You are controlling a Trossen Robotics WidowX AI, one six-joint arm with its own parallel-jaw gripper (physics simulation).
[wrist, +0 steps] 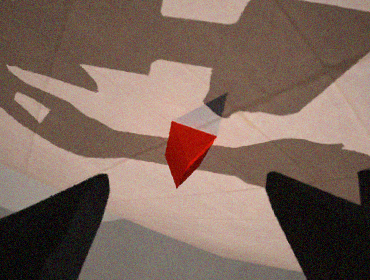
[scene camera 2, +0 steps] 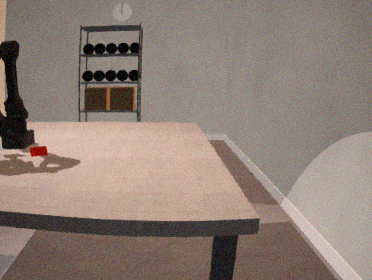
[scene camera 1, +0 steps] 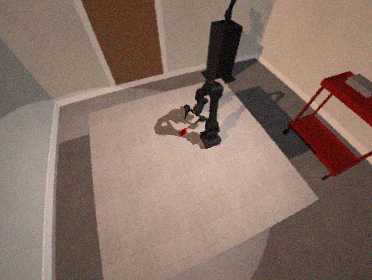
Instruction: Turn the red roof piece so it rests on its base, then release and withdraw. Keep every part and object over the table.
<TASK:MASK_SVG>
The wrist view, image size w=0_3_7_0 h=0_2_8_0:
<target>my gripper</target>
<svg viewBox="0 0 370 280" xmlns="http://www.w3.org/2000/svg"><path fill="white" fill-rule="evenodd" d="M108 175L97 174L44 199L44 201L42 200L1 218L0 280L77 280L105 212L110 193ZM268 172L265 185L267 196L275 217L306 279L370 280L370 208L338 196L335 197L333 194L278 172Z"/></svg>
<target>red roof piece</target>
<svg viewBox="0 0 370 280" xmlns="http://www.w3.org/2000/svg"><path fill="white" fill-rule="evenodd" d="M172 121L165 157L176 188L178 188L199 167L217 136Z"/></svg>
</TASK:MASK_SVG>
